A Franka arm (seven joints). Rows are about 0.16 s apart.
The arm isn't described. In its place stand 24 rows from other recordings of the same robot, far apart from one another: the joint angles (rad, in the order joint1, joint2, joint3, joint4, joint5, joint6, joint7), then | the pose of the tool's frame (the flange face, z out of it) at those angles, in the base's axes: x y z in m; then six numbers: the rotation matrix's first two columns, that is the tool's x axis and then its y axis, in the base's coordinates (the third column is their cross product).
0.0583, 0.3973, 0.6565, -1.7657, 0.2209, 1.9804, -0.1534 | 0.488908, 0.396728, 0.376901, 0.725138, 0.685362, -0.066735, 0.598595, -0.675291, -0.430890
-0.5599, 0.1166, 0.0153, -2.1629, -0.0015, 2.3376, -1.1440 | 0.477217, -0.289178, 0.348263, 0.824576, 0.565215, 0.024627, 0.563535, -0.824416, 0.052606
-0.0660, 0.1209, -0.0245, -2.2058, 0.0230, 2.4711, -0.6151 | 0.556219, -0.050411, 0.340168, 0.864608, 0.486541, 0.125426, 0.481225, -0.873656, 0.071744
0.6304, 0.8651, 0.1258, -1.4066, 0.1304, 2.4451, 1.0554 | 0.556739, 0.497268, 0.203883, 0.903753, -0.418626, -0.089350, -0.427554, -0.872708, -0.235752
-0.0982, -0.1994, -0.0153, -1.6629, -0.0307, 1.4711, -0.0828 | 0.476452, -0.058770, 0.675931, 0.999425, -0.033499, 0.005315, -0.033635, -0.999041, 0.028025
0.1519, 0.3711, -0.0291, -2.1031, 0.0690, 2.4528, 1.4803 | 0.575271, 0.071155, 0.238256, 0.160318, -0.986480, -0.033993, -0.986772, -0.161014, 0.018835
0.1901, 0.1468, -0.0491, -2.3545, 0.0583, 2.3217, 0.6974 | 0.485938, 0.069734, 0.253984, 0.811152, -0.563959, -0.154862, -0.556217, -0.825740, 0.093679
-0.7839, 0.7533, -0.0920, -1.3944, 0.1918, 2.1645, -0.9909 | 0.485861, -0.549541, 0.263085, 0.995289, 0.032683, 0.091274, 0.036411, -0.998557, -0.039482
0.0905, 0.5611, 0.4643, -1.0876, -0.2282, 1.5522, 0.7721 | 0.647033, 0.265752, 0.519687, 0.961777, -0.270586, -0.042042, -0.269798, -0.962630, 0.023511
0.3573, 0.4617, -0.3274, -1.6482, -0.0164, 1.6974, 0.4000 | 0.623287, 0.037209, 0.333125, 0.879897, -0.379074, -0.286502, -0.296662, -0.909260, 0.291955
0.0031, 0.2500, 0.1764, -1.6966, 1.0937, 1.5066, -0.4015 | 0.576132, 0.196214, 0.483276, 0.916969, 0.398129, -0.025707, 0.123342, -0.344179, -0.930767
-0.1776, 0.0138, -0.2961, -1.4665, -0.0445, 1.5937, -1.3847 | 0.497860, -0.258928, 0.668799, 0.615003, 0.788081, -0.026447, 0.784554, -0.608199, 0.120703
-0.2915, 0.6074, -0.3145, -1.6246, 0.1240, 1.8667, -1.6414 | 0.549674, -0.343315, 0.258397, 0.530089, 0.846205, -0.054241, 0.790285, -0.516218, -0.330104
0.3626, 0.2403, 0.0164, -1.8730, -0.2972, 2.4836, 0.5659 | 0.601299, 0.240078, 0.424654, 0.910233, 0.019023, 0.413660, 0.007282, -0.999525, 0.029942
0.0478, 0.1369, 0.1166, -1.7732, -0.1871, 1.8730, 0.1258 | 0.593400, 0.081159, 0.476141, 0.995276, 0.095041, -0.019817, 0.097007, -0.981742, 0.163620
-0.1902, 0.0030, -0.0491, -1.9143, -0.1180, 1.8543, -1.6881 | 0.535957, -0.140203, 0.484123, 0.080866, 0.991437, -0.102531, 0.993027, -0.088992, -0.077320
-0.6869, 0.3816, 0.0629, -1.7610, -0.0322, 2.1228, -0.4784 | 0.522835, -0.382266, 0.348824, 0.991039, -0.132282, -0.018511, -0.132403, -0.991181, -0.005453
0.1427, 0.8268, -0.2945, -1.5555, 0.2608, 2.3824, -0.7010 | 0.701334, -0.073763, 0.176389, 0.896859, 0.442047, 0.015422, 0.440822, -0.896149, 0.050911
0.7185, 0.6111, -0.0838, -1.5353, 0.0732, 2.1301, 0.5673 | 0.558240, 0.426107, 0.297377, 0.998899, 0.042900, -0.018999, 0.042835, -0.999075, -0.003840
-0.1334, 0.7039, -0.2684, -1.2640, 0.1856, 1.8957, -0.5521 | 0.697151, -0.229557, 0.346757, 0.988787, 0.143577, -0.041055, 0.142613, -0.989449, -0.025529
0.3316, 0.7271, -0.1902, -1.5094, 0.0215, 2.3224, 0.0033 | 0.711358, 0.125582, 0.250047, 0.978792, 0.180909, 0.096112, 0.170374, -0.979396, 0.108428
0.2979, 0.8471, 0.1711, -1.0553, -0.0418, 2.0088, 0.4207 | 0.716427, 0.308969, 0.341718, 0.997642, -0.004983, 0.068448, 0.003776, -0.991864, -0.127244
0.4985, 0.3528, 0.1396, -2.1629, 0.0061, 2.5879, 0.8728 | 0.461533, 0.341646, 0.239694, 0.968761, -0.247848, 0.008583, -0.246084, -0.965003, -0.090618
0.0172, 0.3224, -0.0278, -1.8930, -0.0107, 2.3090, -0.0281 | 0.632478, -0.005919, 0.343555, 0.995304, 0.026988, 0.092957, 0.025236, -0.999482, 0.019979
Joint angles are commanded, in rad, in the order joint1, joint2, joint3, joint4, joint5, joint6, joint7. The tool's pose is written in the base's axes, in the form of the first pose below.
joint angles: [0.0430 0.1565 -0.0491 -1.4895 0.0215 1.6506 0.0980]
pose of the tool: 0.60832, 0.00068, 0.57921, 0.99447, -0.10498, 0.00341, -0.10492, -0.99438, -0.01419
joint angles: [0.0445 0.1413 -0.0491 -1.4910 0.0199 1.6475 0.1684]
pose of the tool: 0.60411, 0.00126, 0.58743, 0.98483, -0.17304, 0.01297, -0.17284, -0.98483, -0.01534
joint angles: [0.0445 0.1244 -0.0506 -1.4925 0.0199 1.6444 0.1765]
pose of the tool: 0.59935, 0.00023, 0.59659, 0.98290, -0.18245, 0.02483, -0.18203, -0.98312, -0.01825
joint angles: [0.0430 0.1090 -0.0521 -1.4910 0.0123 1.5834 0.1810]
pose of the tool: 0.58881, -0.00236, 0.60104, 0.98184, -0.18889, -0.01738, -0.18898, -0.98197, -0.00356
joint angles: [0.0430 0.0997 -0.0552 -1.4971 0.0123 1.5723 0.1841]
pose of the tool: 0.58486, -0.00418, 0.60267, 0.98050, -0.19491, -0.02518, -0.19503, -0.98079, -0.00223
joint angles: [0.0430 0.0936 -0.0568 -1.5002 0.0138 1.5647 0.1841]
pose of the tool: 0.58226, -0.00497, 0.60412, 0.98006, -0.19642, -0.03001, -0.19660, -0.98048, -0.00305
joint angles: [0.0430 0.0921 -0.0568 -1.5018 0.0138 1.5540 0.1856]
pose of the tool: 0.58062, -0.00497, 0.60334, 0.97940, -0.19780, -0.04064, -0.19801, -0.98020, -0.00109
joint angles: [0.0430 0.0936 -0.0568 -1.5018 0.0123 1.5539 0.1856]
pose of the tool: 0.58102, -0.00511, 0.60246, 0.97934, -0.19783, -0.04192, -0.19798, -0.98021, 0.00076
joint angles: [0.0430 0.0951 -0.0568 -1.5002 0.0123 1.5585 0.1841]
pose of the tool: 0.58199, -0.00510, 0.60273, 0.97982, -0.19639, -0.03728, -0.19653, -0.98050, -0.00008
